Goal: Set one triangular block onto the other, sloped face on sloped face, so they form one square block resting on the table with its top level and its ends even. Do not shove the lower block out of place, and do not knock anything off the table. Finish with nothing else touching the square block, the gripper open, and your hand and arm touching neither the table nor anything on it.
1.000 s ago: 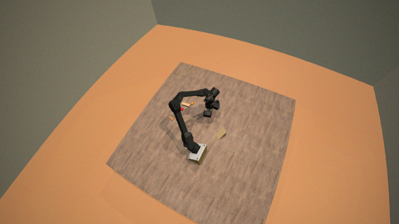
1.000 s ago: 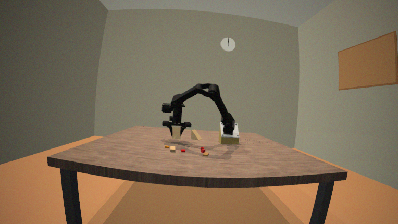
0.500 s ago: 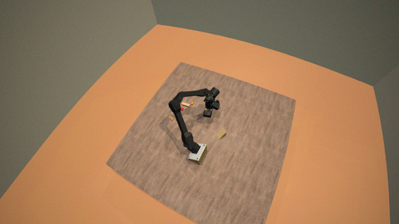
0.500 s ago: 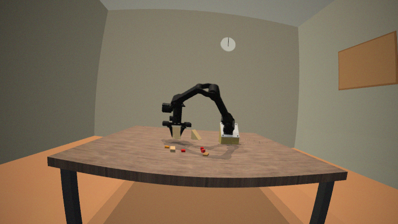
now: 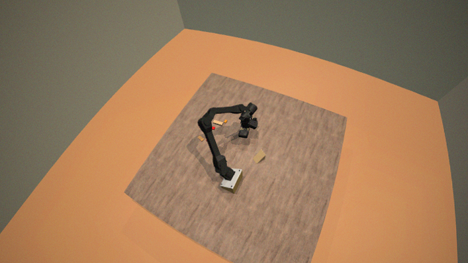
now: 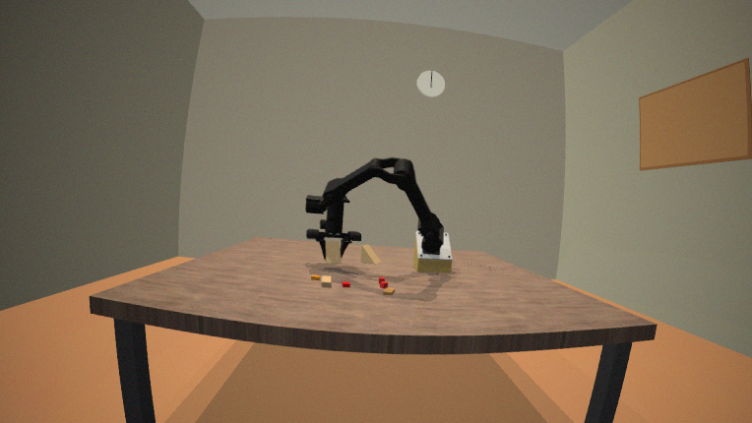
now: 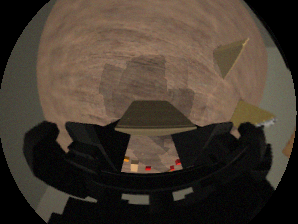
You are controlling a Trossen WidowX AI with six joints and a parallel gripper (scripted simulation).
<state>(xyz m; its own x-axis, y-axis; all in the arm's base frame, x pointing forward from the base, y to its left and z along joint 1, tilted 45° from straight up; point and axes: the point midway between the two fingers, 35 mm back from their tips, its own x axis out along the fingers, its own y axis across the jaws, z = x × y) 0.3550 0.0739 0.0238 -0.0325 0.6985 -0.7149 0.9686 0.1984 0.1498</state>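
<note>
Right now the triangular block is 10 mm to the right of my gripper tip and 10 mm above it. The rest, counted from my gripper tip: orange piece: 190 mm to the left, 30 mm below, 30 mm ahead.
</note>
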